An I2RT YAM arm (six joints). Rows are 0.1 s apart.
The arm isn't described. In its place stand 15 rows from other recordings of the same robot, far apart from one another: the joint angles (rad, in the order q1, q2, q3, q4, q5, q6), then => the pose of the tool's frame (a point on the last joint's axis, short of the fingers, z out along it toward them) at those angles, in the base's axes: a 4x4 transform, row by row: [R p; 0 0 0 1], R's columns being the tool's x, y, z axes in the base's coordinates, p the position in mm.
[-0.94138 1.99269 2.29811 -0.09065 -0.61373 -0.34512] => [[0.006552 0.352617 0.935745 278.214], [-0.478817 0.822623 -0.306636 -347.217], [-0.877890 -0.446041 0.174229 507.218], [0 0 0 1]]
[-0.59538 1.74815 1.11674 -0.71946 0.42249 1.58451] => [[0.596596 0.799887 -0.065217 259.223], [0.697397 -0.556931 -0.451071 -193.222], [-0.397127 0.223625 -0.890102 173.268], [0 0 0 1]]
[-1.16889 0.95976 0.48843 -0.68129 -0.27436 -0.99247] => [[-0.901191 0.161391 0.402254 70.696], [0.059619 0.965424 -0.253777 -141.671], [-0.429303 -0.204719 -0.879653 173.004], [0 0 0 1]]
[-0.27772 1.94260 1.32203 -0.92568 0.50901 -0.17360] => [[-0.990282 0.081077 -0.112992 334.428], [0.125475 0.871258 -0.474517 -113.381], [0.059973 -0.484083 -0.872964 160.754], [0 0 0 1]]
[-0.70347 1.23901 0.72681 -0.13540 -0.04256 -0.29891] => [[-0.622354 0.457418 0.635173 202.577], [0.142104 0.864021 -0.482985 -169.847], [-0.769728 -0.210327 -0.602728 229.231], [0 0 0 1]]
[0.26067 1.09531 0.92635 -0.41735 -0.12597 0.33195] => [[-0.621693 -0.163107 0.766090 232.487], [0.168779 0.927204 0.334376 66.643], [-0.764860 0.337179 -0.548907 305.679], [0 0 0 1]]
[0.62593 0.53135 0.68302 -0.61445 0.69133 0.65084] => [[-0.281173 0.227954 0.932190 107.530], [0.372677 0.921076 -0.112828 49.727], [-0.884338 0.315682 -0.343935 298.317], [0 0 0 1]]
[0.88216 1.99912 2.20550 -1.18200 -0.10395 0.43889] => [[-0.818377 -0.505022 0.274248 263.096], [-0.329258 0.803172 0.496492 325.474], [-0.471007 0.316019 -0.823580 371.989], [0 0 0 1]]
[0.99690 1.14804 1.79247 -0.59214 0.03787 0.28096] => [[-0.199734 -0.794431 0.573573 99.359], [0.201404 0.539583 0.817488 151.211], [-0.958928 0.278800 0.052229 555.134], [0 0 0 1]]
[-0.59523 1.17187 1.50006 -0.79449 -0.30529 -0.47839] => [[-0.474317 0.106015 0.873948 193.518], [-0.209071 0.950757 -0.228801 -118.119], [-0.855168 -0.291241 -0.428796 444.006], [0 0 0 1]]
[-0.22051 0.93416 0.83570 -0.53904 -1.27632 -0.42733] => [[-0.243873 -0.865822 0.436896 183.612], [-0.068607 0.464772 0.882768 -6.244], [-0.967377 0.185310 -0.172747 311.216], [0 0 0 1]]
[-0.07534 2.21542 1.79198 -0.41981 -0.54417 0.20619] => [[-0.786020 -0.120553 0.606332 496.100], [0.234989 0.848917 0.473413 -18.964], [-0.571797 0.514594 -0.638937 200.544], [0 0 0 1]]
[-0.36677 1.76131 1.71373 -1.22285 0.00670 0.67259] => [[-0.472932 0.837483 0.273783 326.632], [0.849066 0.516202 -0.112352 -125.731], [-0.235420 0.179325 -0.955207 316.312], [0 0 0 1]]
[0.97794 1.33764 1.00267 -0.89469 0.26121 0.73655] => [[-0.895830 -0.204079 0.394766 145.281], [-0.168247 0.977945 0.123761 199.193], [-0.411317 0.044450 -0.910408 244.336], [0 0 0 1]]
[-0.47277 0.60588 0.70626 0.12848 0.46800 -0.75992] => [[-0.402981 0.717268 0.568448 120.676], [-0.484429 0.359801 -0.797416 -79.758], [-0.776489 -0.596716 0.202473 372.091], [0 0 0 1]]
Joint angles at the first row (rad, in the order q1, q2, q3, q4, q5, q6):
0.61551 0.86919 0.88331 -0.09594 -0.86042 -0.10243
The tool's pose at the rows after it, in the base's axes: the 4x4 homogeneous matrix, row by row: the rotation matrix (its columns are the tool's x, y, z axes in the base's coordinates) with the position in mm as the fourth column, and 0 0 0 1 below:
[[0.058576 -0.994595 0.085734 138.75], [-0.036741 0.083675 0.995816 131.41], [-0.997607 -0.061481 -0.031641 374.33], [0 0 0 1]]
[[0.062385 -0.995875 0.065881 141.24], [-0.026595 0.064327 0.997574 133.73], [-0.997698 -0.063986 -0.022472 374.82], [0 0 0 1]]
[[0.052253 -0.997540 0.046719 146.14], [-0.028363 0.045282 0.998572 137.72], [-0.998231 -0.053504 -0.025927 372.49], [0 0 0 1]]
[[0.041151 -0.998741 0.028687 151.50], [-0.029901 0.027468 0.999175 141.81], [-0.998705 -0.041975 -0.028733 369.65], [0 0 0 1]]
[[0.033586 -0.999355 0.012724 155.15], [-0.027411 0.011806 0.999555 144.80], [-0.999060 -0.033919 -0.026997 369.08], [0 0 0 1]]
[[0.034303 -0.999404 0.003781 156.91], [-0.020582 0.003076 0.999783 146.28], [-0.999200 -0.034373 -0.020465 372.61], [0 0 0 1]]
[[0.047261 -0.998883 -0.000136 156.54], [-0.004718 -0.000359 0.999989 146.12], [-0.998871 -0.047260 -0.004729 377.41], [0 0 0 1]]
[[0.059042 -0.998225 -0.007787 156.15], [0.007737 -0.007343 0.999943 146.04], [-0.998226 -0.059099 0.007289 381.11], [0 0 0 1]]
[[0.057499 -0.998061 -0.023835 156.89], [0.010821 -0.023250 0.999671 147.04], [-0.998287 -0.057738 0.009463 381.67], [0 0 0 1]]
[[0.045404 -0.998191 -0.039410 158.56], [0.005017 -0.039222 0.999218 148.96], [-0.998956 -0.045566 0.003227 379.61], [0 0 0 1]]
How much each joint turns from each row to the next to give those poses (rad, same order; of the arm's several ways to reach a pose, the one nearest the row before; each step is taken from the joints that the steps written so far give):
0.00000 -0.00534 0.00038 0.02708 -0.00839 0.00344
-0.00002 0.01487 0.00115 0.02707 -0.02024 0.00724
0.00003 0.02633 0.00150 0.01835 -0.01904 0.00496
-0.00078 0.02783 0.00038 0.02172 -0.01871 0.00649
0.00000 0.02063 0.00461 0.01793 -0.01603 0.00915
0.00002 0.01219 0.01486 0.00801 -0.00913 0.00802
-0.00002 0.00036 0.00916 0.01829 -0.00422 0.00915
0.00002 0.00081 0.00726 0.01452 -0.00761 0.00534
0.00035 0.00684 0.00342 0.00763 -0.01567 0.00496
0.00152 0.01106 0.00037 -0.00038 -0.01412 0.00305

